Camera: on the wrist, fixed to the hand. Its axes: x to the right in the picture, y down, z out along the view.
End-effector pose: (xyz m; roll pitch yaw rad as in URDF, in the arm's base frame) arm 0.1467 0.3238 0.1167 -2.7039 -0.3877 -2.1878
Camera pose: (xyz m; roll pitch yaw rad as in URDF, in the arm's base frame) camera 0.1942 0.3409 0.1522 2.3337 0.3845 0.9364
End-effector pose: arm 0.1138 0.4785 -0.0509 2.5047 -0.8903 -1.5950
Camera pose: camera 0.1705 0.4911 -0.0718 -2.8815 0.9029 1.5298
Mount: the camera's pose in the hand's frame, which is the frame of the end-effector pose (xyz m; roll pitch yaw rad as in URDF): -0.0250 -0.0467 -0.0317 -0.3637 -0.0040 -3.1257
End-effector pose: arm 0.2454 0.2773 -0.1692 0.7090 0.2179 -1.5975
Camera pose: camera 0.2316 0.3139 -0.2170 -1.0759 -0.2106 1.5591
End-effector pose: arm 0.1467 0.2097 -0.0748 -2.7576 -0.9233 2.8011
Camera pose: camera 0.1857 0.1626 -0.0665 2.3726 0.9209 -0.3673
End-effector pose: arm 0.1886 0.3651 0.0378 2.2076 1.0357 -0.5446
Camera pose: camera 0.1915 0.4256 0.0498 -2.5611 -1.0205 2.5851
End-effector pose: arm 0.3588 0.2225 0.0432 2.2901 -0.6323 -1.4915
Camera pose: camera 0.4123 0.2385 0.0169 -2.6593 0.6469 1.6407
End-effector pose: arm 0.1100 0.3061 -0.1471 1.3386 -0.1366 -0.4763
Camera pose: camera 0.1036 0.3320 -0.2028 -1.7012 0.1511 2.6729
